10 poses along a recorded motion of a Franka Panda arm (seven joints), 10 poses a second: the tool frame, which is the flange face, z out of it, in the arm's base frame.
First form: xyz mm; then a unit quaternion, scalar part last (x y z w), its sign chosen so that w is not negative.
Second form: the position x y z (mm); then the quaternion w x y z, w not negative. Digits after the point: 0 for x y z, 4 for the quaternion.
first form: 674 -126 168 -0.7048 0.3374 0.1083 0.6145
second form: 674 -126 168 0.6145 -0.7048 0.3374 0.1083
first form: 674 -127 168 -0.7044 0.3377 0.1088 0.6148
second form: 674 -127 168 0.6148 -0.7044 0.3377 0.1088
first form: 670 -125 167 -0.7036 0.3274 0.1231 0.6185
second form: 670 -125 167 0.6185 -0.7036 0.3274 0.1231
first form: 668 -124 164 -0.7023 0.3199 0.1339 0.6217
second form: 668 -124 164 0.6217 -0.7023 0.3199 0.1339
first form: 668 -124 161 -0.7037 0.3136 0.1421 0.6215
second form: 668 -124 161 0.6215 -0.7037 0.3136 0.1421
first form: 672 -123 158 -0.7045 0.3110 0.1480 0.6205
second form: 672 -123 158 0.6205 -0.7045 0.3110 0.1480
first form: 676 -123 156 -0.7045 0.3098 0.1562 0.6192
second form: 676 -123 156 0.6192 -0.7045 0.3098 0.1562
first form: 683 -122 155 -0.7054 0.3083 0.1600 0.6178
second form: 683 -122 155 0.6178 -0.7054 0.3083 0.1600
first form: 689 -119 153 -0.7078 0.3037 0.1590 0.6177
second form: 689 -119 153 0.6177 -0.7078 0.3037 0.1590
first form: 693 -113 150 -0.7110 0.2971 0.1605 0.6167
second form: 693 -113 150 0.6167 -0.7110 0.2971 0.1605
